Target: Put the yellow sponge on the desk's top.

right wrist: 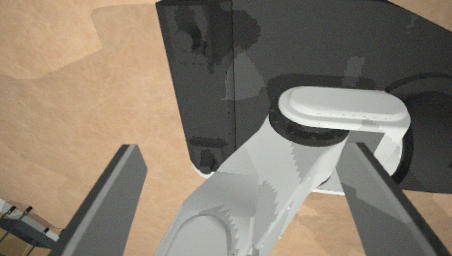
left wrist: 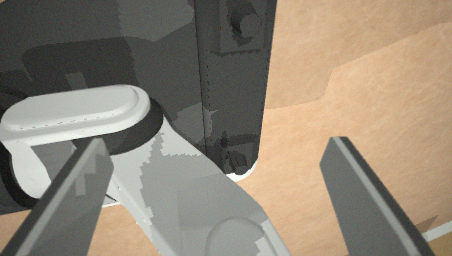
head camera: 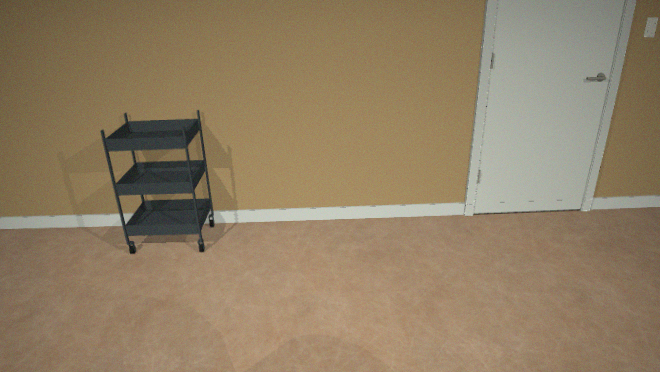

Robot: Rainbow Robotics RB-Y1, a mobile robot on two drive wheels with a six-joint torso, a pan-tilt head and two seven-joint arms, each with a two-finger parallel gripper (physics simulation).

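Places are measured from the robot's base along level axes (x right, y back, z down), in metres.
Pixels of known places: left gripper, between the fingertips: point(left wrist: 218, 151); right gripper, between the fingertips: point(right wrist: 240, 156).
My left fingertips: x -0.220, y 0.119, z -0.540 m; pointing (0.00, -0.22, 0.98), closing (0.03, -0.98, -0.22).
Behind a point stands the place of what it marks.
The yellow sponge does not show in the head view or in either wrist view. The desk does not show in them either. My left gripper point(left wrist: 218, 151) @(y 0.119, x -0.220, z -0.540 m) is open, its two grey fingers wide apart with nothing between them, above my own arm and dark base. My right gripper point(right wrist: 240, 156) @(y 0.141, x 0.219, z -0.537 m) is open in the same way, with no object between its fingers.
A dark three-tier cart point(head camera: 146, 144) @(y -1.807, x -1.582, z -0.692 m) point(right wrist: 31, 232) @(y -1.822, x -1.532, z -0.169 m) stands against the tan wall, at the left in the head view. A white door point(head camera: 545, 115) @(y -2.833, x 0.551, z -0.686 m) with a lever handle point(head camera: 596, 78) @(y -2.864, x 0.814, z -0.926 m) is at the right, and a light switch point(head camera: 650, 27) @(y -3.018, x 1.107, z -1.220 m) is beside it.
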